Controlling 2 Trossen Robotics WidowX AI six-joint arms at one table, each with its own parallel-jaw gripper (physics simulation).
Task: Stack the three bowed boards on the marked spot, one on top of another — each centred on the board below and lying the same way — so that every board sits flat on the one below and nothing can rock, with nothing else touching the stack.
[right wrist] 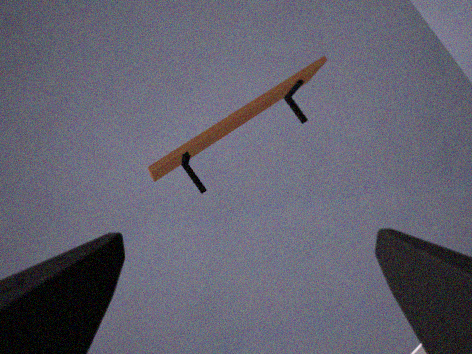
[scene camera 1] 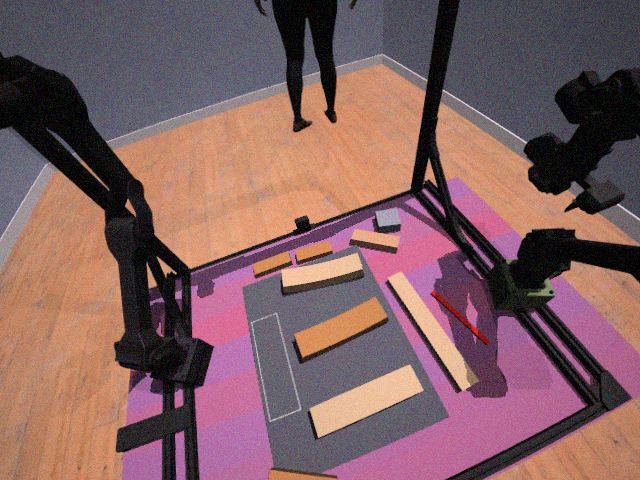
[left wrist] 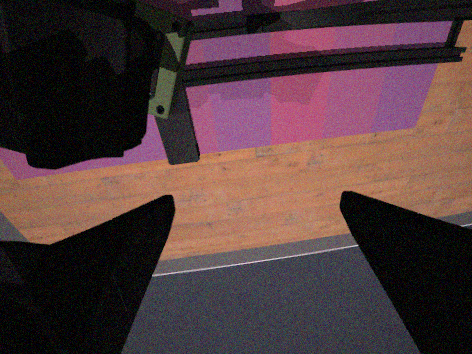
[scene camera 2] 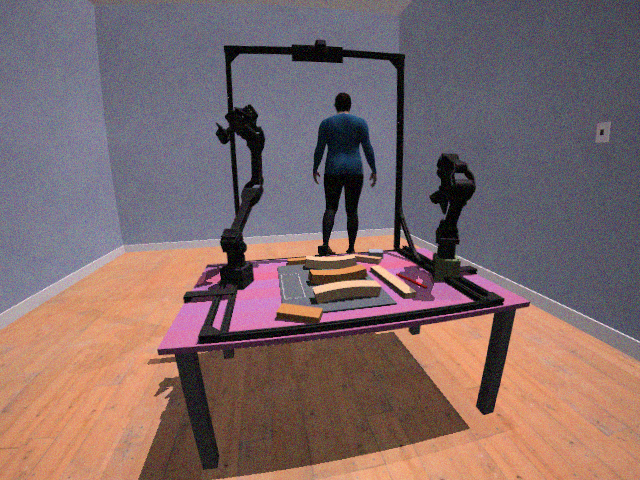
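Seen in the pictures: left gripper, fingertip midpoint: (scene camera 1: 551, 195) (left wrist: 257, 201); right gripper, fingertip midpoint: (right wrist: 250, 243) (scene camera 2: 225, 115); left arm's base, link origin: (scene camera 1: 526, 276) (left wrist: 125, 57) (scene camera 2: 446, 256); right arm's base, link origin: (scene camera 1: 174, 357) (scene camera 2: 236, 265).
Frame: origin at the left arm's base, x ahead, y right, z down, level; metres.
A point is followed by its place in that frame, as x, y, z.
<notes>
Three bowed boards lie apart, crosswise on the grey mat (scene camera 1: 330, 452) {0.453, -0.389, 0.087} (scene camera 2: 383, 300) {0.249, -0.288, 0.087}. The back pale board (scene camera 1: 323, 272) {0.507, 0.024, 0.046} (scene camera 2: 330, 261) {0.507, 0.001, 0.050} appears to dip in its middle. The orange board (scene camera 1: 341, 326) {0.445, -0.128, 0.049} (scene camera 2: 337, 274) {0.441, -0.161, 0.049} also dips, its ends raised. The front pale board (scene camera 1: 367, 400) {0.377, -0.287, 0.035} (scene camera 2: 346, 290) {0.377, -0.316, 0.047} arches up in its middle. The marked spot, a white outline (scene camera 1: 284, 415) {0.565, -0.333, 0.086} (scene camera 2: 302, 284) {0.576, -0.205, 0.087}, has no board on it. My left gripper (scene camera 2: 439, 204) (left wrist: 257, 201) {-0.022, 0.119, -0.153} is open and empty, high at the right. My right gripper (scene camera 2: 221, 131) (right wrist: 250, 243) {0.846, -0.242, -0.580} is open and empty, high at the left.
A long pale plank (scene camera 1: 431, 330) {0.223, -0.118, 0.071} (scene camera 2: 392, 281) {0.221, -0.143, 0.070} and a red bar (scene camera 1: 460, 316) {0.143, -0.073, 0.086} (scene camera 2: 412, 280) {0.140, -0.078, 0.086} lie right of the mat. Short blocks (scene camera 1: 272, 264) {0.677, 0.060, 0.069} (scene camera 1: 313, 252) {0.552, 0.109, 0.071} (scene camera 1: 374, 240) {0.361, 0.153, 0.066} and a grey block (scene camera 1: 387, 220) {0.319, 0.227, 0.056} lie behind. An orange block (scene camera 1: 302, 474) {0.503, -0.431, 0.064} (scene camera 2: 299, 312) {0.498, -0.469, 0.067} lies in front.
</notes>
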